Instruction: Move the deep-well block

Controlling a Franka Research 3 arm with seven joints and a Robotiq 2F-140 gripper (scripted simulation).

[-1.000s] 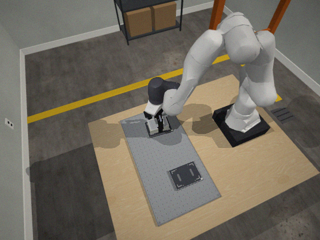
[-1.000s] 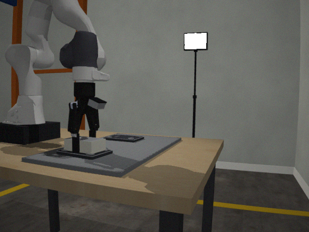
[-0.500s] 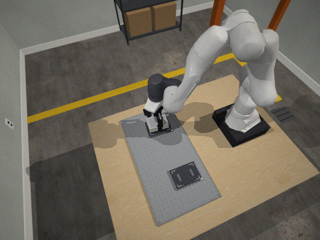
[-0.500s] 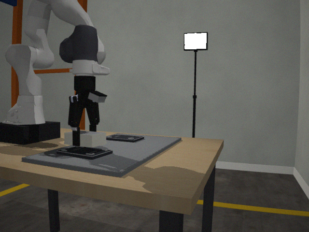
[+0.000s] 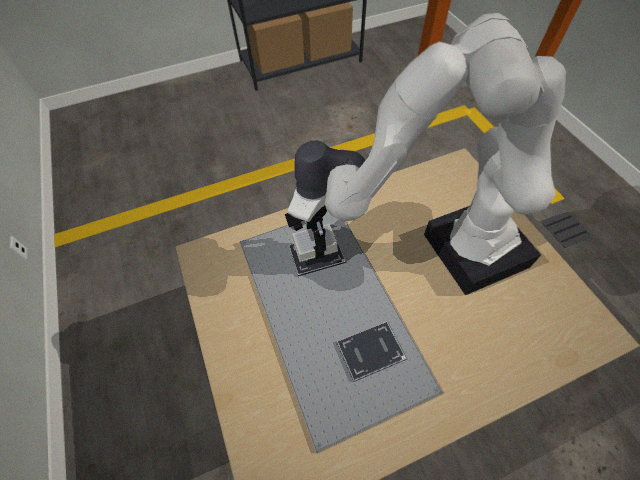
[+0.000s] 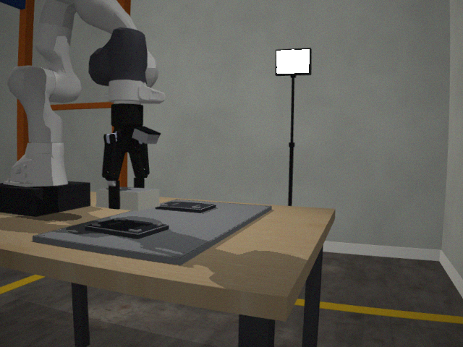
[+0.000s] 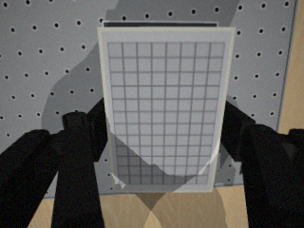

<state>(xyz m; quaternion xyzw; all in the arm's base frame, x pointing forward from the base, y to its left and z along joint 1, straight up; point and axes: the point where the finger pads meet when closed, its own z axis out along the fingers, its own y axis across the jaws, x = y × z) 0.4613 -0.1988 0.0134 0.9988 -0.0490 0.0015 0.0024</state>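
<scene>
My gripper is now 360 mm to the right of the plate nest N2, 80 mm above it and 20 mm past it. The rest, counted from my hand: A1 mark (420 mm to the left, 90 mm behind, 70 mm below); then plate nest N1 (80 mm below); then white 96-well deep-well block (10 mm below).
</scene>
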